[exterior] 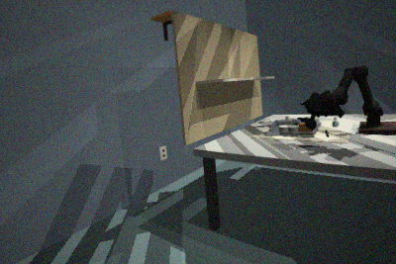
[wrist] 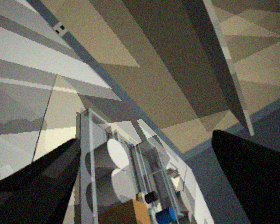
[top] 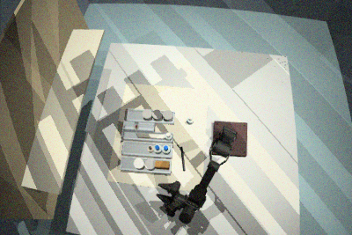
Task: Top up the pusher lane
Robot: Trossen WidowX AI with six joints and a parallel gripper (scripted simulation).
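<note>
Right now the red mark is 130 mm ahead of my gripper tip, 370 mm to the right of it and 100 mm below it. From my gripper tip the other things lie so: sprung lane: 100 mm ahead, 350 mm to the right, 150 mm below; black pen: 130 mm behind, 190 mm to the right, 160 mm below.
</note>
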